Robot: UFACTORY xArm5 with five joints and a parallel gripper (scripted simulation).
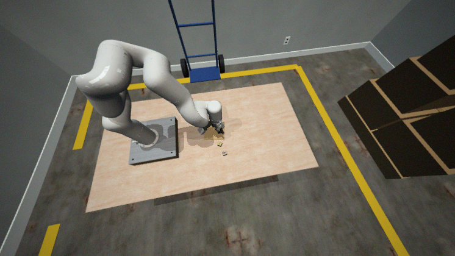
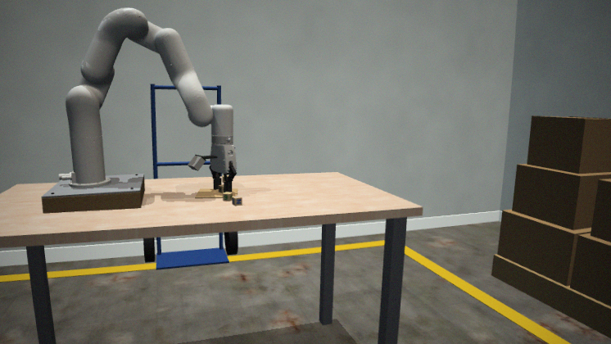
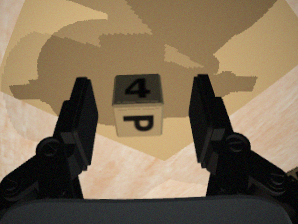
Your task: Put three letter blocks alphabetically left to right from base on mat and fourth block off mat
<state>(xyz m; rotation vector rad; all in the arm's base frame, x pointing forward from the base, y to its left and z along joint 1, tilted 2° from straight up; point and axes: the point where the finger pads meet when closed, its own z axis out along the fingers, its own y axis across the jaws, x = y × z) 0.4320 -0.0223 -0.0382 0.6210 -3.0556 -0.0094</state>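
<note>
My hand is 2 cm past the tan mat and 2 cm above it. The rest, counted from my hand: block: 21 cm to the left, 6 cm ahead, 1 cm below.
</note>
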